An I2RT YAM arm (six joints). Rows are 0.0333 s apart.
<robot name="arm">
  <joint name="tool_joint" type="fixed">
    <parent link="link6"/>
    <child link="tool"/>
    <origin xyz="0 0 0" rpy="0 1.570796 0"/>
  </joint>
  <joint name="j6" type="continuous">
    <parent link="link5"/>
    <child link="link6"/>
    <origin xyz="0.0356 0 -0.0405"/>
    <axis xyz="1 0 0"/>
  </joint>
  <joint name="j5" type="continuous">
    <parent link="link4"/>
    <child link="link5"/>
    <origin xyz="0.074 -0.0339 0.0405"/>
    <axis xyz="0 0 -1"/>
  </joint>
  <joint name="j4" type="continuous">
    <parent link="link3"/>
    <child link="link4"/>
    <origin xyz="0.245 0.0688 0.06"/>
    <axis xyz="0 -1 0"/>
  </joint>
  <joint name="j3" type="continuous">
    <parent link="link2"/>
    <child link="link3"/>
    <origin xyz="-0.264 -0.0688 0"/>
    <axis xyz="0 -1 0"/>
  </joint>
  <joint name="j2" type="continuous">
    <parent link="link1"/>
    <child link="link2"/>
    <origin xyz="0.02 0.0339 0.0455"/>
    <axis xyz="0 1 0"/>
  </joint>
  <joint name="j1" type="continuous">
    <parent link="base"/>
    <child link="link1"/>
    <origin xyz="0 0 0.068"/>
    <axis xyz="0 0 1"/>
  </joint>
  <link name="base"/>
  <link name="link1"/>
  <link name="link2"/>
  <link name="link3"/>
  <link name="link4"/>
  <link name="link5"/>
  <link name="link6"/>
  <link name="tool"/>
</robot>
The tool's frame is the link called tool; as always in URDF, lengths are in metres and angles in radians. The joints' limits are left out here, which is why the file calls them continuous.
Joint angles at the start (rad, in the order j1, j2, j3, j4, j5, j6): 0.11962 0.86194 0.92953 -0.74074 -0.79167 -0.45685
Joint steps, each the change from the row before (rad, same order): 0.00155 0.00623 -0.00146 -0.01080 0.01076 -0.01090; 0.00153 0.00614 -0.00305 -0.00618 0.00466 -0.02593; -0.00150 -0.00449 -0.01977 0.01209 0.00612 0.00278; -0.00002 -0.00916 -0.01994 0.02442 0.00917 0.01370; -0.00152 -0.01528 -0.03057 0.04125 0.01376 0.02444; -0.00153 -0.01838 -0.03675 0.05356 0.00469 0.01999; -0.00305 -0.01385 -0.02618 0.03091 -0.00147 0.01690; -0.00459 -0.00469 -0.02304 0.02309 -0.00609 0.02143; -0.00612 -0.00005 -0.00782 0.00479 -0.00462 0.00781; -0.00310 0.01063 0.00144 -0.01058 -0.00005 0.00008; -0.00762 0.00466 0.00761 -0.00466 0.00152 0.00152; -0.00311 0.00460 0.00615 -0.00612 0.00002 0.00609; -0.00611 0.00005 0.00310 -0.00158 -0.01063 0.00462; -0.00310 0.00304 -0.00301 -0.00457 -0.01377 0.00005; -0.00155 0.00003 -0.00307 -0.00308 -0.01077 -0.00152; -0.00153 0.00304 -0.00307 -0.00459 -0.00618 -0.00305
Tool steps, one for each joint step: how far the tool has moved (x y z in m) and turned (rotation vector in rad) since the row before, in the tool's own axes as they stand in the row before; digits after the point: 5 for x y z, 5 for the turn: 0.00187 -0.00079 0.00150 0.00242 0.01657 0.00150; 0.00179 -0.00080 0.00173 -0.00229 0.01193 -0.01584; 0.00435 -0.00054 0.00200 0.00564 0.00484 0.00571; 0.00301 -0.00024 0.00134 0.01271 -0.00444 0.00426; 0.00430 -0.00049 0.00164 0.02213 -0.01080 0.00737; 0.00466 -0.00026 0.00190 0.01669 -0.02142 -0.00318; 0.00400 0.00021 0.00093 0.00704 -0.01316 0.00564; 0.00452 -0.00079 0.00188 -0.00007 -0.00577 0.02015; 0.00208 -0.00090 0.00043 0.00044 -0.00007 0.01242; 0.00146 -0.00149 0.00129 -0.00268 0.01312 0.01495; -0.00120 -0.00143 -0.00101 0.00779 0.00116 0.00599; -0.00082 -0.00075 -0.00036 0.00157 0.00285 0.01057; -0.00069 -0.00035 -0.00104 -0.00401 -0.00544 0.00626; 0.00146 -0.00029 0.00060 -0.01282 0.00175 0.00879; 0.00111 0.00019 0.00025 -0.01024 -0.00004 0.00351; 0.00152 -0.00036 0.00074 -0.00715 0.00454 0.00522
